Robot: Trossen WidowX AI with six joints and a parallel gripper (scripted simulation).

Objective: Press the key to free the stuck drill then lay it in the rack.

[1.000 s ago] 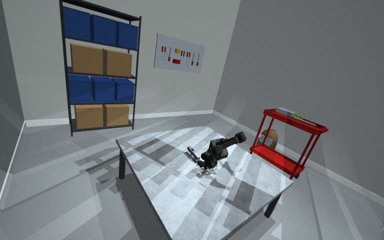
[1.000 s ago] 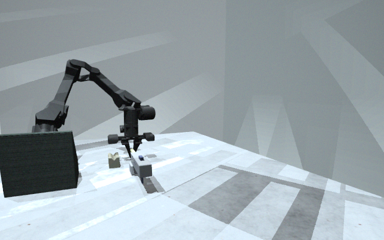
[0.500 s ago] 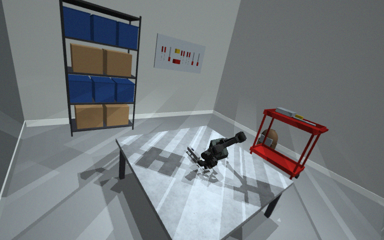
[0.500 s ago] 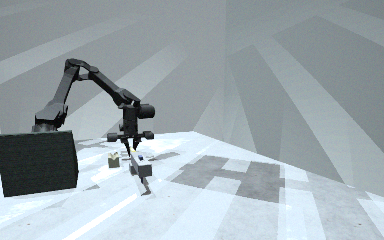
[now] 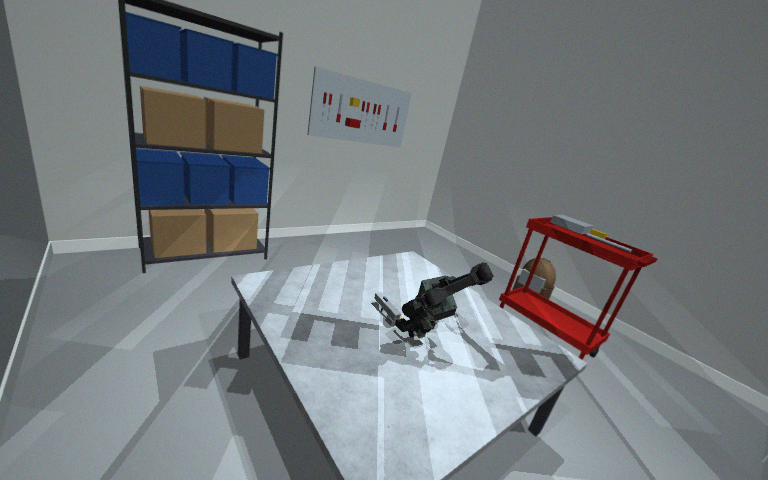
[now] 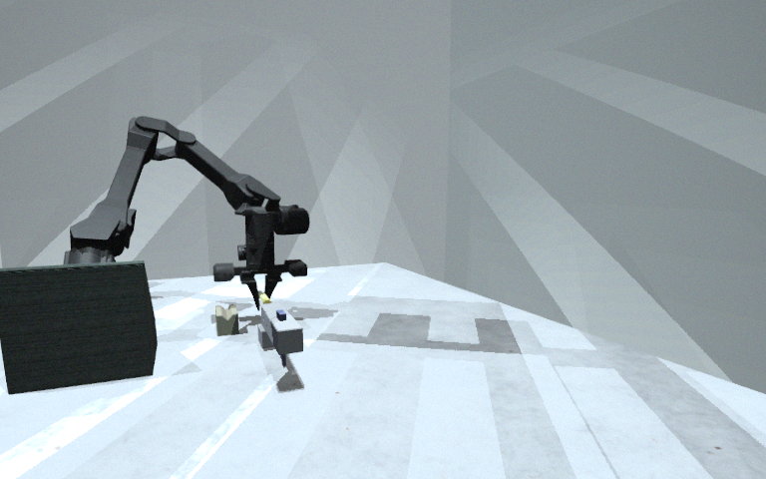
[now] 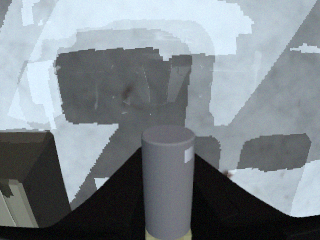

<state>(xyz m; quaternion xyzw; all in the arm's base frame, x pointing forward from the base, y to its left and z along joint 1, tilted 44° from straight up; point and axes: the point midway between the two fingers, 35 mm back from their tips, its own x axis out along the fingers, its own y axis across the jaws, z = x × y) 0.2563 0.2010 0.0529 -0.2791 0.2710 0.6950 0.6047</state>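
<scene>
Right now the rack is 7 cm behind my gripper tip and 4 cm to the right of it. From my gripper tip the other things lie so: grey holder block 20 cm to the right, 3 cm above, 2 cm ahead.
</scene>
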